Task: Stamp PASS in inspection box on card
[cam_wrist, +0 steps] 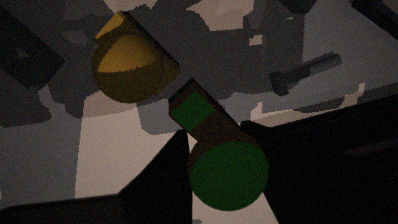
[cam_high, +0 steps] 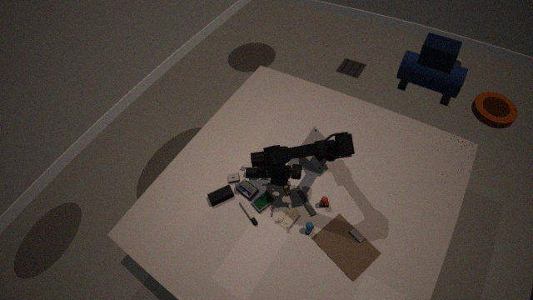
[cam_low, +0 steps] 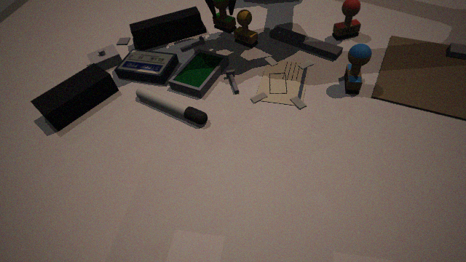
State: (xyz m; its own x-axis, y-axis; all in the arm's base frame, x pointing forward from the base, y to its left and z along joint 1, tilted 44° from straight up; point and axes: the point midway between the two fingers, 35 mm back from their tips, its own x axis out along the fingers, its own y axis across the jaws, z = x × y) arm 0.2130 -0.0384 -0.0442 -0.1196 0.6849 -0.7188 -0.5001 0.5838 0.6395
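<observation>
My gripper tip is 50 mm to the right of the yellow stamp, 20 mm short of it and 20 mm above it. The rest, counted from my gripper tip: green-topped stamp right at my gripper tip; green ink pad 120 mm ahead, 40 mm below; grey bar 150 mm to the left, 30 mm below, 10 mm ahead.
</observation>
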